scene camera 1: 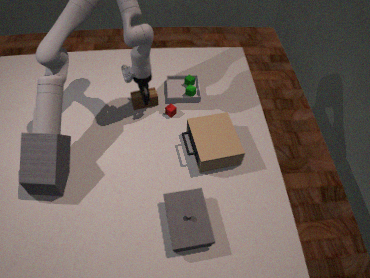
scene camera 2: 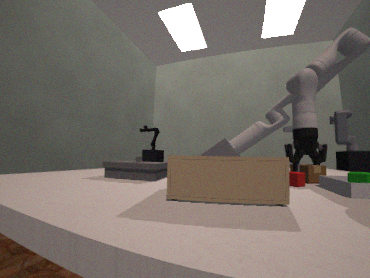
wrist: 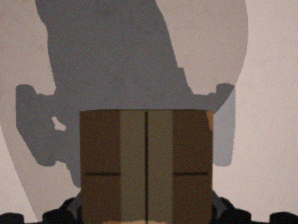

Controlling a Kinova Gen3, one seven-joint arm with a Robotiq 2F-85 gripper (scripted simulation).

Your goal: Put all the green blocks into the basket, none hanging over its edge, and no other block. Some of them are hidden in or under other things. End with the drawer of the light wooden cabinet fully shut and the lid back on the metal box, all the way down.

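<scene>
Visible: my gripper [scene camera 2: 306, 175]; a light wooden cabinet [scene camera 2: 252, 180], also at [scene camera 1: 215, 144]; a cardboard box [wrist: 129, 158]. The cabinet is out of frame in the wrist view.
</scene>
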